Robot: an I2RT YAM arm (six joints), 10 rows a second.
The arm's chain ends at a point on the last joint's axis. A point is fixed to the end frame.
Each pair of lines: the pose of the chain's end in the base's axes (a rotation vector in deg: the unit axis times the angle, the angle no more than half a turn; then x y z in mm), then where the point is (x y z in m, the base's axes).
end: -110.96, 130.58, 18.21, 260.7, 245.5, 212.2
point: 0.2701 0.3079 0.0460
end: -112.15, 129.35, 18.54, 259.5, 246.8, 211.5
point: 0.2680 0.3102 0.0456
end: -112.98, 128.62, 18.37, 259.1, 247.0, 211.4
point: 0.2673 0.3103 0.0455
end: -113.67, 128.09, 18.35, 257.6, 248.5, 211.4
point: 0.2653 0.3118 0.0455
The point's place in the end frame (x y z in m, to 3 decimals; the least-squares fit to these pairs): -0.022 -0.012 0.176
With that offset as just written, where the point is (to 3 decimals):
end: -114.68, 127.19, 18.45, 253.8, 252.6, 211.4
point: 0.261 0.316 0.046
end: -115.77, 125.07, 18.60, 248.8, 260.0, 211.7
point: 0.256 0.326 0.047
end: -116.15, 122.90, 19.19, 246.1, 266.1, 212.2
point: 0.254 0.336 0.049
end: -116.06, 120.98, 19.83, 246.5, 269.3, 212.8
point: 0.256 0.343 0.051
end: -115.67, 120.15, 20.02, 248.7, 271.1, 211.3
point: 0.259 0.347 0.051
